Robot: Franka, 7 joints.
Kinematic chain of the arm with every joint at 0, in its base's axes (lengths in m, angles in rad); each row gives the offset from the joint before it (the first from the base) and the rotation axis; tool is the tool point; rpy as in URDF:
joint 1: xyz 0 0 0.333 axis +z
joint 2: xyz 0 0 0 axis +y
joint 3: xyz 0 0 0.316 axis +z
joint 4: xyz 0.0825 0 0 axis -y
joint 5: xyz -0.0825 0 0.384 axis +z
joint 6: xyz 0 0 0 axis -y
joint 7: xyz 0.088 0 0 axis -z
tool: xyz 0 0 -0.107 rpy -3.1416 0 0
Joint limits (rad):
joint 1: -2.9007..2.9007
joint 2: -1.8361..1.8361
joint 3: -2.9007..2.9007
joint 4: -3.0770..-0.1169
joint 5: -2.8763..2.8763
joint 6: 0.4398..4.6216
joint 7: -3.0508..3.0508
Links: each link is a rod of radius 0.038 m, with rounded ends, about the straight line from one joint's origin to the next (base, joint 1, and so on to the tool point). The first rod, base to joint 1, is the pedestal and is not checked.
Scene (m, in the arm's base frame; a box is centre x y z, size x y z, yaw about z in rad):
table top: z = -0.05
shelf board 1: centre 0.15 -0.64 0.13 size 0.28 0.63 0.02 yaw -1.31
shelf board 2: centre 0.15 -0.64 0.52 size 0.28 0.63 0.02 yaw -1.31
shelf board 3: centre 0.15 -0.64 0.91 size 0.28 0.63 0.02 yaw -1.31
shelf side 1: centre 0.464 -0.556 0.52 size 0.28 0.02 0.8 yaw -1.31
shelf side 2: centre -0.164 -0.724 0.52 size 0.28 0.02 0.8 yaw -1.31
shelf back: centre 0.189 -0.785 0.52 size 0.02 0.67 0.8 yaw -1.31
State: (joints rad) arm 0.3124 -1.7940 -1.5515 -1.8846 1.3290 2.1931 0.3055
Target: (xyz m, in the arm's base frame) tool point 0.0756 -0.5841 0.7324
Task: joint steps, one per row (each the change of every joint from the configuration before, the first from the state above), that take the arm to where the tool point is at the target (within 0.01 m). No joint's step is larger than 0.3 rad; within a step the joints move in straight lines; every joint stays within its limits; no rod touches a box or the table.
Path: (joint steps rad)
1: 0.0953 0.2734 0.0619 -0.2038 0.1615 0.0522 0.2150
2: 0.0953 0.2734 0.0619 -0.2037 0.1615 0.0522 0.2150
3: 0.0952 0.2734 0.0619 -0.2038 0.1616 0.0522 0.2150
4: 0.0953 0.2734 0.0619 -0.2037 0.1615 0.0522 0.2150
5: -0.1183 -0.2907 0.1435 0.1934 -0.2298 -0.1443 -0.2866
6: -0.1182 -0.2908 0.1435 0.1935 -0.2297 -0.1443 -0.2867
7: -0.1183 -0.2907 0.1435 0.1934 -0.2298 -0.1443 -0.2867
8: 0.1496 0.1277 -0.1040 0.2617 0.0414 0.1081 0.0000
9: 0.1495 0.1276 -0.1041 0.2616 0.0413 0.1080 0.0000

